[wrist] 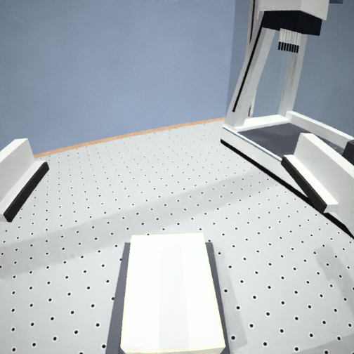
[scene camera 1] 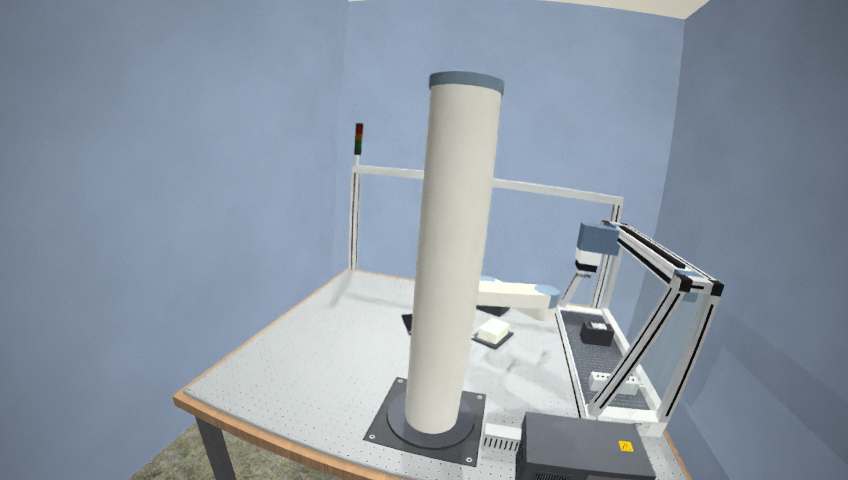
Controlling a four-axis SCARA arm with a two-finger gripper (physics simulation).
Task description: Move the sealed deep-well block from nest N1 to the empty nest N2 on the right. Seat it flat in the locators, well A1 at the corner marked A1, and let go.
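Places are measured from the arm's base along level axes (x up, y ahead, z left), in metres.
Pixels of known places: arm's base, link origin: (scene camera 1: 430,419).
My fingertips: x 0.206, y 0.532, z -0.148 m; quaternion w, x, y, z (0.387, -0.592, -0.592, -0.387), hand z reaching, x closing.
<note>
For each thing: its top centre in the pictures, then the offset to it from my fingertips. "spot": a spot on its surface instead.
- sealed deep-well block, top centre: (scene camera 1: 494,326) dy -0.005, dx -0.137, dz +0.002 m
- dark nest plate, surface spot: (scene camera 1: 493,343) spot: dy -0.077, dx -0.178, dz -0.004 m
- dark plate, top centre: (scene camera 1: 419,321) dy -0.005, dx -0.178, dz +0.318 m
The sealed deep-well block (scene camera 1: 493,328) (wrist: 172,295), a pale cream box, rests on a dark nest plate (scene camera 1: 493,343) (wrist: 118,300) to the right of the column. It looks level and lined up with the plate; the locators and the A1 mark are hidden, so its exact seating cannot be told. My gripper (wrist: 164,147) is open and empty, its fingers wide apart. It is above and clear of the block, which shows low in the wrist view. In the scene view the column and arm hide the fingers.
The thick cream column (scene camera 1: 455,249) blocks the middle of the scene view. A dark plate (scene camera 1: 407,322) shows at its left edge, and another dark item (scene camera 1: 495,310) lies behind the block. A framed gantry (scene camera 1: 639,350) (wrist: 250,80) with a dark deck stands at the right.
</note>
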